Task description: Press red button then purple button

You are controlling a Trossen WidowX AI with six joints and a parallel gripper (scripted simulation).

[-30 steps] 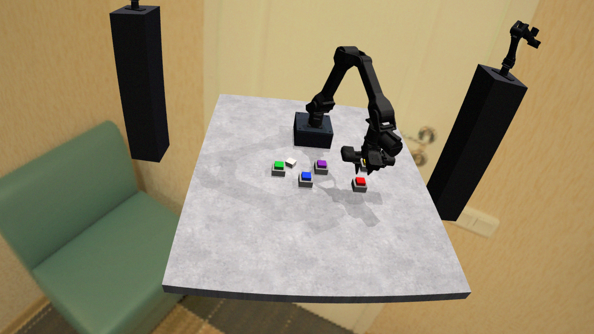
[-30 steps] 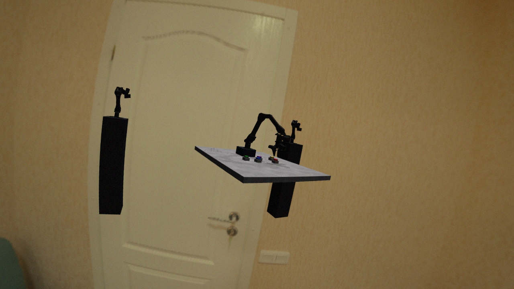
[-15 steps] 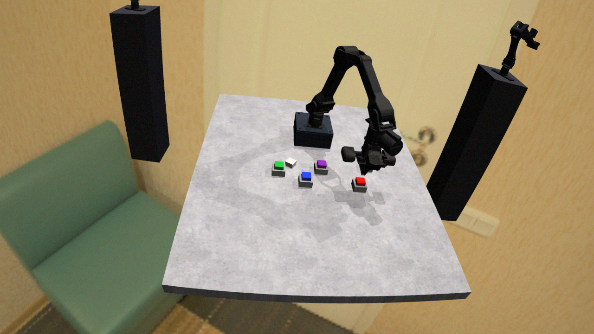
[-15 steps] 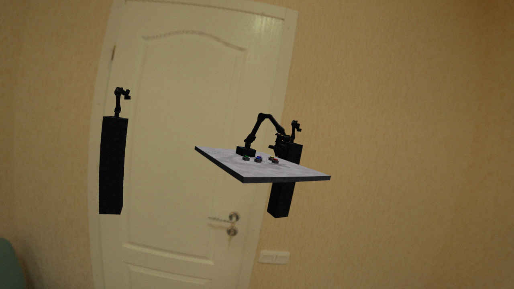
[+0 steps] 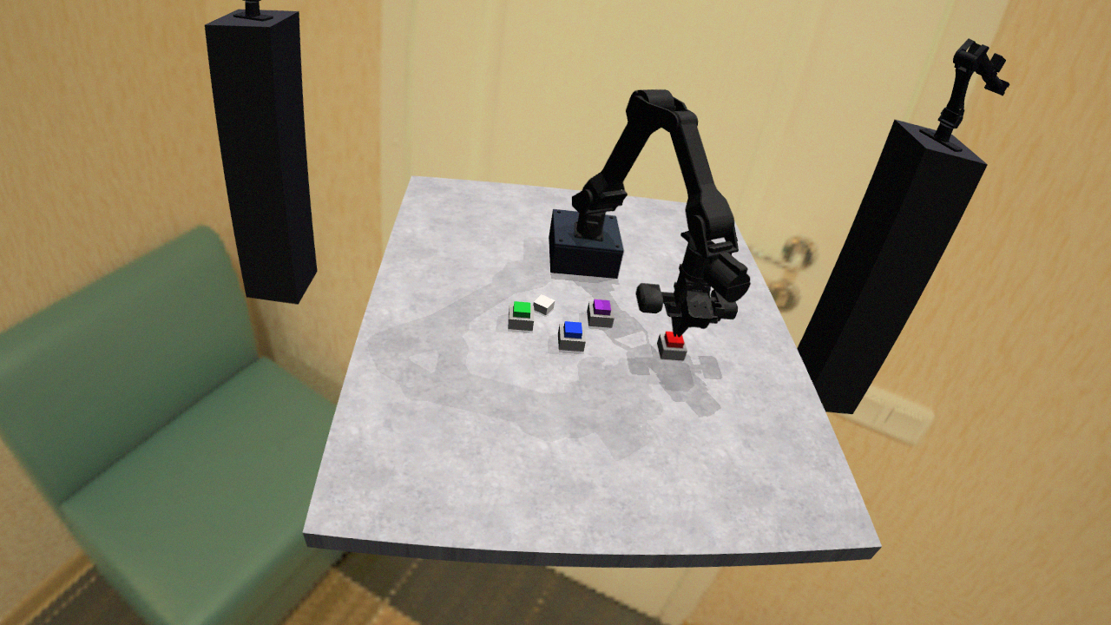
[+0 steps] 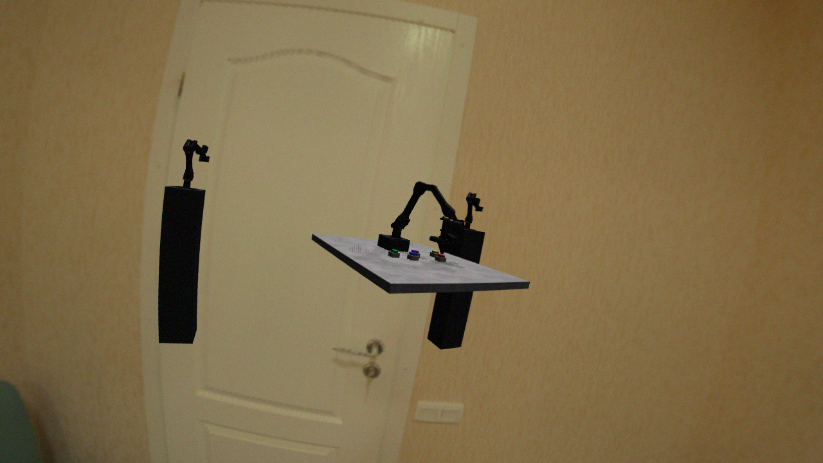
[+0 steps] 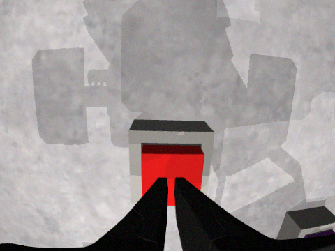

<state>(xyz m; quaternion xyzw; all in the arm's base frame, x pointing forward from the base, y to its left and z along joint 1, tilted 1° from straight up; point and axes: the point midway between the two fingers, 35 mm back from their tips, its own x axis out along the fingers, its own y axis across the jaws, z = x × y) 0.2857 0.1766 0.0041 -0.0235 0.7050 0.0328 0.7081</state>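
My gripper tip is 10 mm above the red button. The rest, counted from my gripper tip: purple button (70 mm behind, 140 mm to the right, 10 mm below); blue button (10 mm ahead, 200 mm to the right, 10 mm below); yellow button (130 mm behind, 40 mm to the left, 10 mm below).
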